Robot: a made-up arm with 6 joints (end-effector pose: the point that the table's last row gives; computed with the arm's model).
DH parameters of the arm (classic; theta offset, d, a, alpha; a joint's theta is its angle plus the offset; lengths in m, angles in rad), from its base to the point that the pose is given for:
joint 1: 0 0.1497 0 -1.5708
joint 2: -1.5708 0 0.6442 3.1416
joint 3: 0 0 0 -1.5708
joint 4: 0 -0.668 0 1.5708
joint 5: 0 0.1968 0 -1.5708
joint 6: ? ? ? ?
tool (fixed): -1.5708 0 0 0
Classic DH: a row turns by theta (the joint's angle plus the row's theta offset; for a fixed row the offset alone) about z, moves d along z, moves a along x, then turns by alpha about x.
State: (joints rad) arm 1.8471 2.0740 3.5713 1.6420 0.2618 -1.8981
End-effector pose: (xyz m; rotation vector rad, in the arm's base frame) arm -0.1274 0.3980 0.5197 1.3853 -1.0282 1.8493
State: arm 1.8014 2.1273 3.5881 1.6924 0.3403 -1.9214
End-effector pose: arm -0.1206 0.4094 0.4948 1.2459 -1.0746 1.8849
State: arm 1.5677 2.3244 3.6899 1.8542 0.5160 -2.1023
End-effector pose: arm -0.0537 0.4211 0.4014 0.8462 -1.0467 1.9125
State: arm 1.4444 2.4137 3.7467 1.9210 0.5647 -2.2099
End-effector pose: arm -0.0158 0.4116 0.3615 0.7147 -0.9727 1.8809
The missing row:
joint 6: 1.5708 0 0 1.5708
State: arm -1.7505 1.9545 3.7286 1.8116 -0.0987 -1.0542
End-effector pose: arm -0.0030 -0.2793 0.5242 -1.9527 -0.8928 -1.9038
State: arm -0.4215 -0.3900 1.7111 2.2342 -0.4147 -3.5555
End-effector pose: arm -0.6043 0.4037 1.2433 0.4584 -2.1771 1.1647
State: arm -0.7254 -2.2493 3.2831 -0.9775 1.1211 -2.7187
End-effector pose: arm -0.1661 0.0002 -0.8296 -2.1382 2.1217 -0.3228
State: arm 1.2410 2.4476 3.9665 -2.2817 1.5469 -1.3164
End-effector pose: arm 0.0714 0.6051 0.3139 -1.8408 -0.3483 0.2727
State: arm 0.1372 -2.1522 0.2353 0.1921 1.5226 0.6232
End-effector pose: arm -1.0147 -0.3351 0.2258 -0.2342 2.2229 0.8939
